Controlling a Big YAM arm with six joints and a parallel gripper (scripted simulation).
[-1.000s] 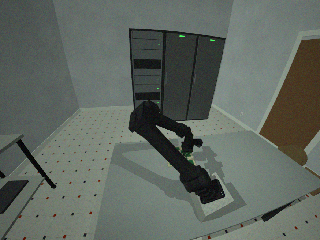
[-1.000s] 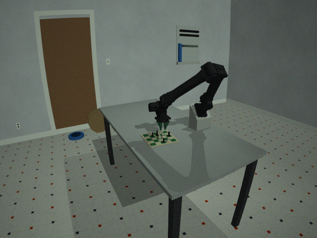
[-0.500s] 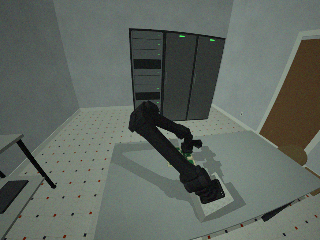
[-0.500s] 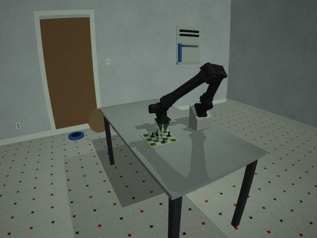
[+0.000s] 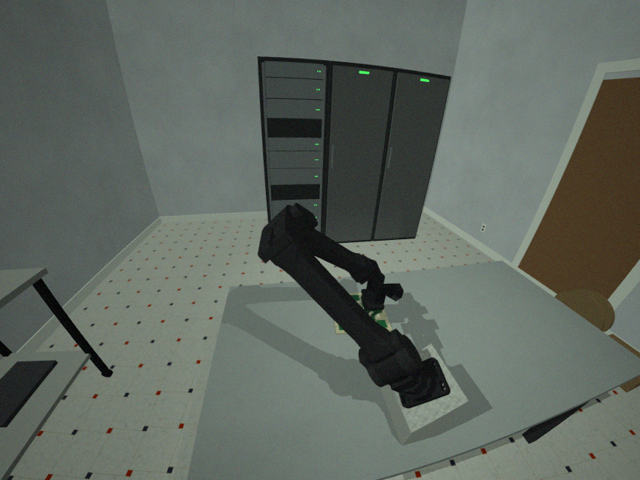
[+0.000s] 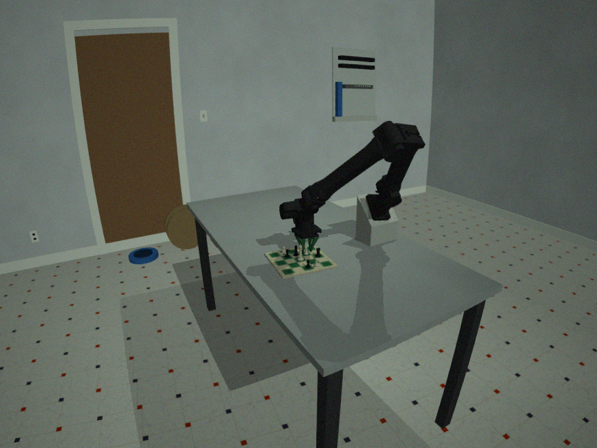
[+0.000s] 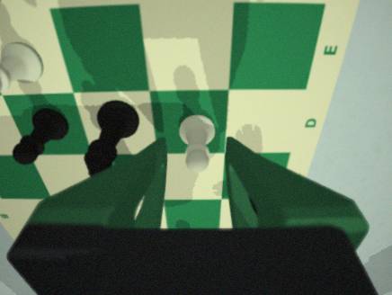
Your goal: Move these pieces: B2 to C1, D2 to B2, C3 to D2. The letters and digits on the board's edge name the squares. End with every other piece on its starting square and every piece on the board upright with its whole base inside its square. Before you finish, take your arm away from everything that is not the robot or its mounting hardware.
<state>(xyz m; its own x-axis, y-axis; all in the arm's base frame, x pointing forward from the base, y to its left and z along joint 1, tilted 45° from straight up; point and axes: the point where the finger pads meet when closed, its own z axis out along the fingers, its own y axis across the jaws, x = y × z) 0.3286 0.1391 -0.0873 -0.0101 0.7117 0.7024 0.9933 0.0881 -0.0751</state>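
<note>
Right now the tall white piece is 4 cm ahead of my hand, 3 cm to the left of it and 1 cm above it. From my hand the other things lie so: chessboard: 4 cm ahead, 3 cm to the left, 2 cm below.
</note>
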